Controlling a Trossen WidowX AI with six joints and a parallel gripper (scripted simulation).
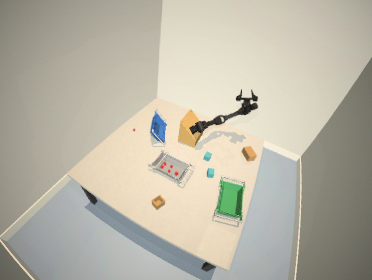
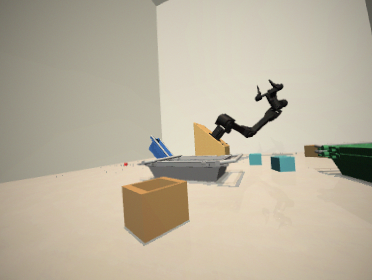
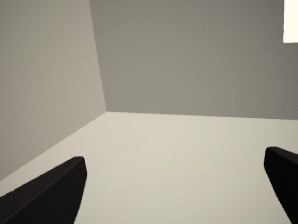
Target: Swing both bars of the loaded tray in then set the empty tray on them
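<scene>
My gripper tip is 53 cm to the left of the blue tray, 45 cm short of it and 43 cm above it. Round my gripper tip: brown block: 47 cm below, 26 cm to the left, 17 cm ahead; small brown box: 101 cm ahead, 49 cm below, 10 cm to the right.
</scene>
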